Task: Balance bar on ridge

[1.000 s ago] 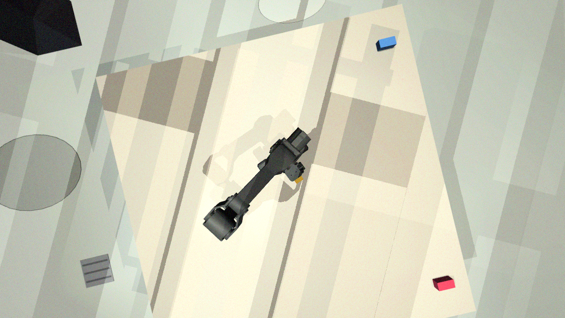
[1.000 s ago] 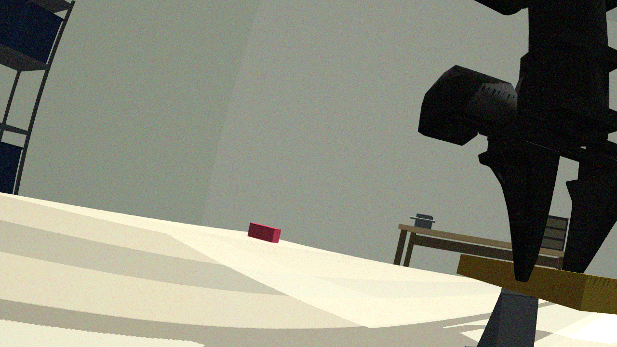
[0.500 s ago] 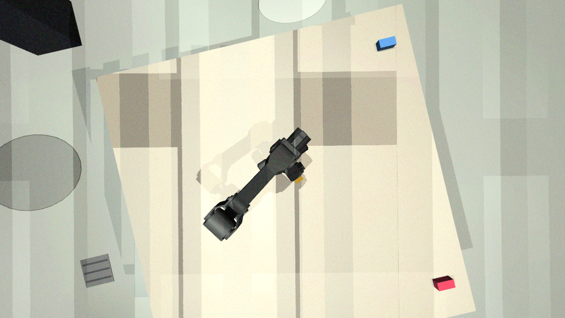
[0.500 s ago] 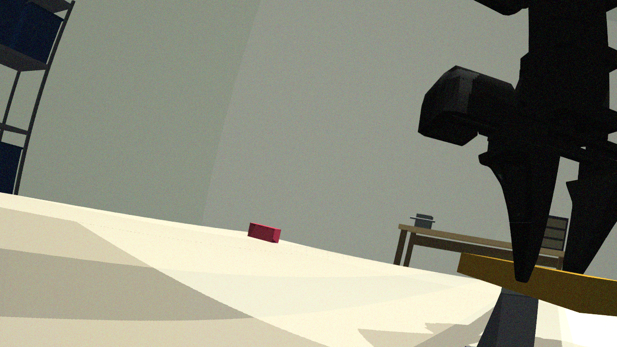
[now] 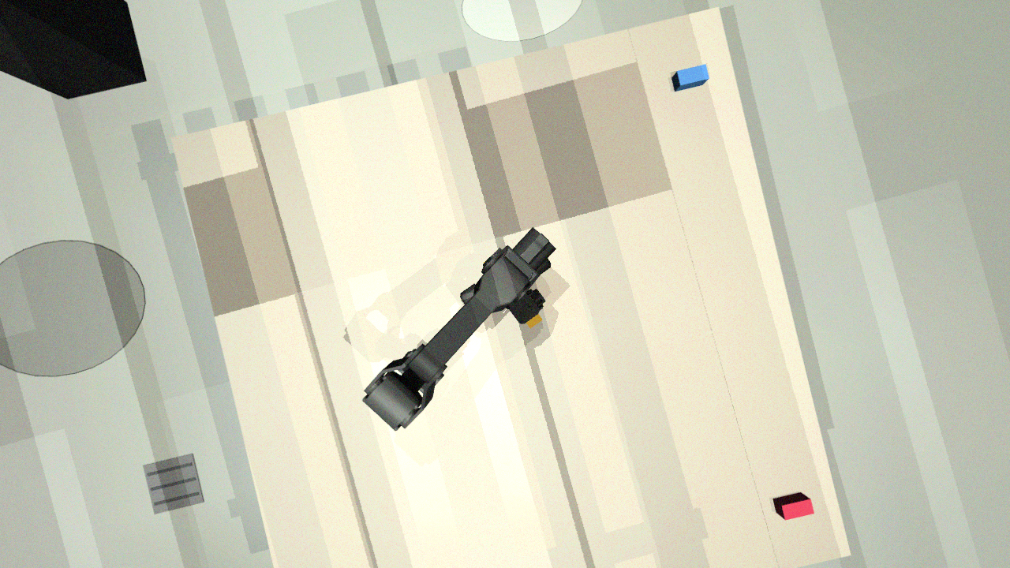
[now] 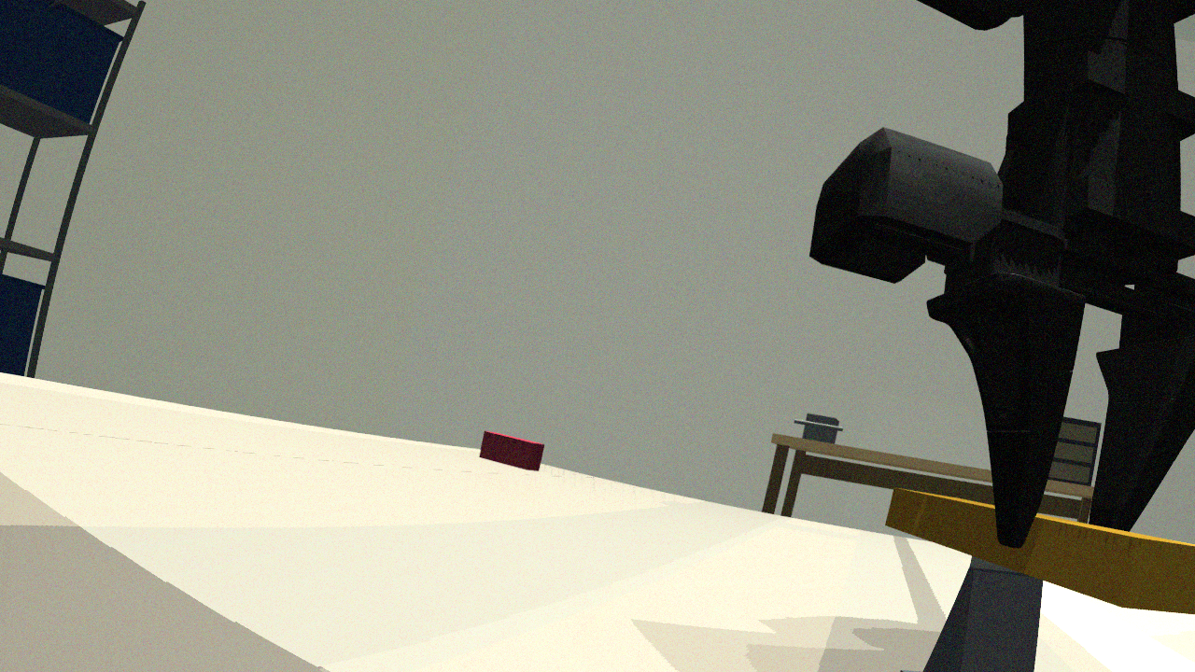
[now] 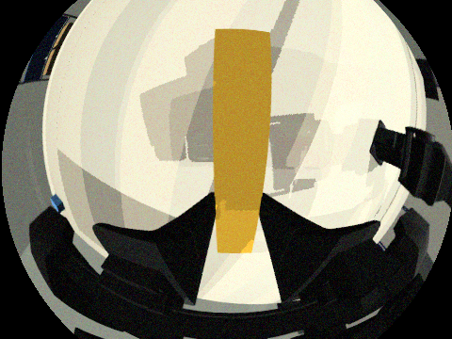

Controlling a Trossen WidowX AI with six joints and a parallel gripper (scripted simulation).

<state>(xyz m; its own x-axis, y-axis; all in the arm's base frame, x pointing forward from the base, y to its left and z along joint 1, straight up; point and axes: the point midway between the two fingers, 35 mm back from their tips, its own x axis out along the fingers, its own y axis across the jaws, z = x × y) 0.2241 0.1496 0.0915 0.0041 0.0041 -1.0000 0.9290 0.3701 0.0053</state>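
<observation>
Now: gripper tip 10 mm short of the yellow bar and 30 mm to the left of it. Also, from my gripper tip: blue block (520 mm ahead, 350 mm to the left, 40 mm below); red block (520 mm ahead, 650 mm to the right, 40 mm below); grey ridge (10 mm ahead, 30 mm to the right, 10 mm below).
</observation>
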